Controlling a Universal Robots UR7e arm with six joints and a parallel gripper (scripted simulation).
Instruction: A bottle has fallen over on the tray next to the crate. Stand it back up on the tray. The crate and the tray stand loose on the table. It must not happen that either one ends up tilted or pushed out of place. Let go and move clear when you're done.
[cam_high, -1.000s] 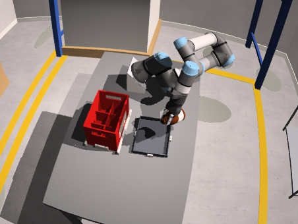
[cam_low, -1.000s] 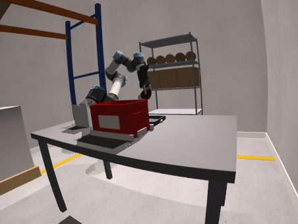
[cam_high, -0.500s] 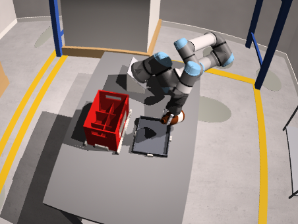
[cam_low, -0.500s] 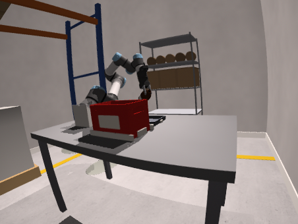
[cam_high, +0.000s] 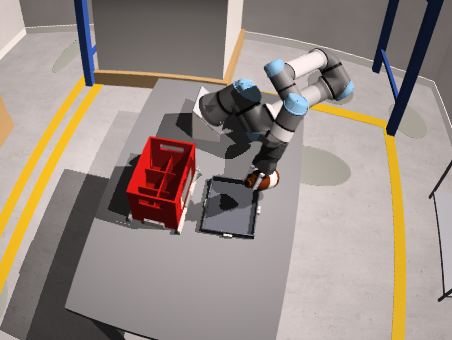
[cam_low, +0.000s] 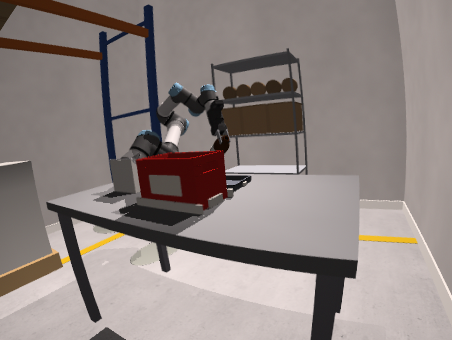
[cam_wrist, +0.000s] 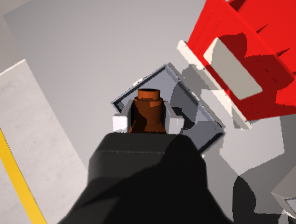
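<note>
Now: hand 30 mm to the right of the bottle, 30 mm past it and 30 mm above it. Round my hand: tray: 190 mm below, 50 mm to the right, 20 mm behind; red crate: 320 mm to the right, 120 mm below, 50 mm behind.
</note>
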